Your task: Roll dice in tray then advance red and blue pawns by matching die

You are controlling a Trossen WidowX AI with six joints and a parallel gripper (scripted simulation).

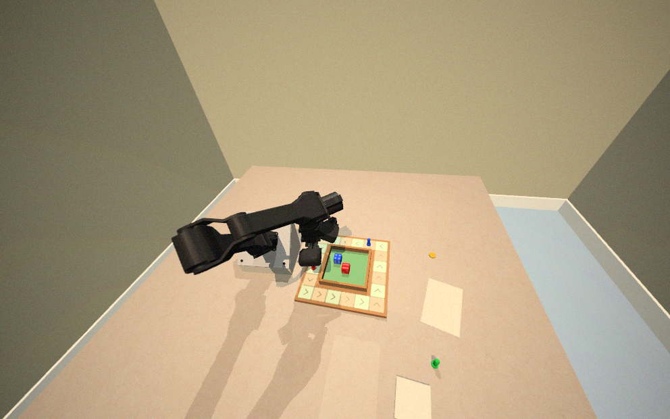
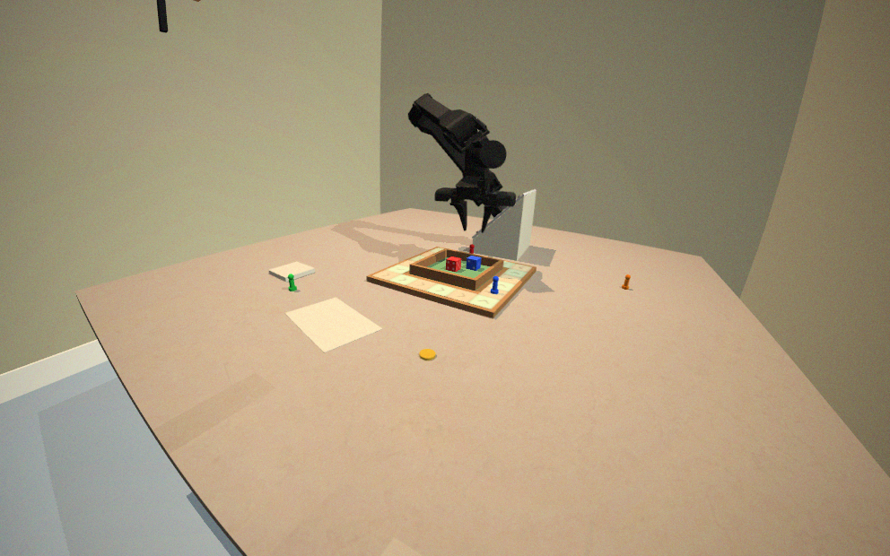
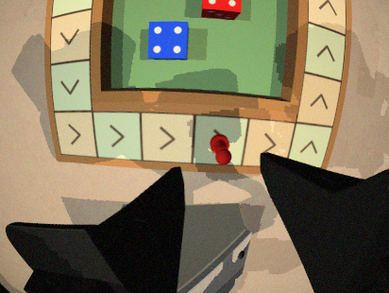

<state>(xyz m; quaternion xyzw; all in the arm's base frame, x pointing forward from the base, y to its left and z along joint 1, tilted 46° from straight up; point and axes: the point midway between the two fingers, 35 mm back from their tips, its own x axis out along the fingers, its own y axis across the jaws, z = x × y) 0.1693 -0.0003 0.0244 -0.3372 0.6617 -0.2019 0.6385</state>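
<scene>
Now: the red pawn 10 mm behind my gripper tip, 10 mm to the right of it and 60 mm below it. From my gripper tip the other things lie so: blue pawn: 170 mm ahead, 120 mm to the left, 60 mm below; then green tray: 100 mm ahead, 10 mm to the left, 80 mm below; then orange pawn: 50 mm behind, 370 mm to the left, 70 mm below.
</scene>
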